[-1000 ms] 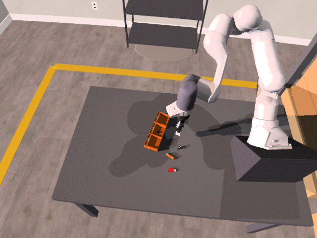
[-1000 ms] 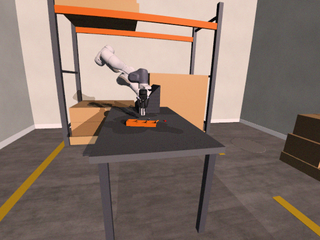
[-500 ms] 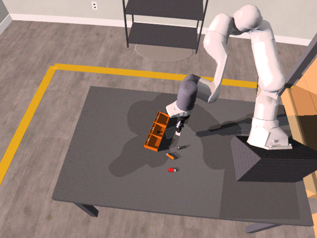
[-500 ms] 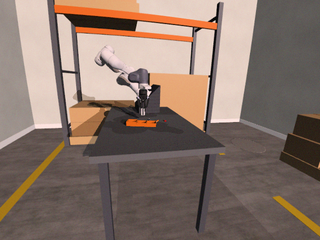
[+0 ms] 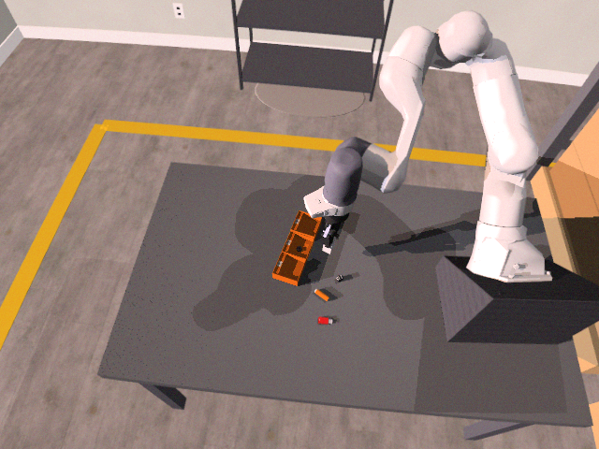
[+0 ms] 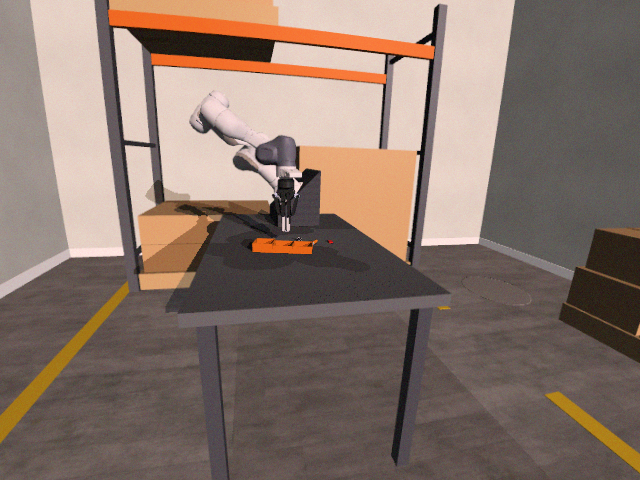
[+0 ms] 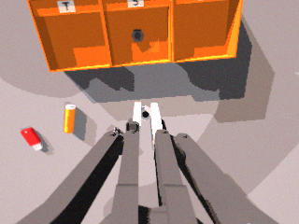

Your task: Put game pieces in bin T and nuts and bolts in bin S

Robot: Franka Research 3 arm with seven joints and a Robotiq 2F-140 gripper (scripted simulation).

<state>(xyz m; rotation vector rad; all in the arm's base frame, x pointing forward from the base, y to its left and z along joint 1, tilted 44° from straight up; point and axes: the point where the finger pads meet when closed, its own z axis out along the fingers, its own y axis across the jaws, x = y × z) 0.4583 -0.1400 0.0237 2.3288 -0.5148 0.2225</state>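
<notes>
Right now the orange bin tray is 100 mm ahead of my hand, 80 mm below it and 30 mm to the right of it. From my hand the other things lie so: grey nut 30 mm below; then black die 90 mm below, 70 mm to the left, 40 mm behind; then dark nut 90 mm below, 90 mm ahead, 30 mm to the right.
</notes>
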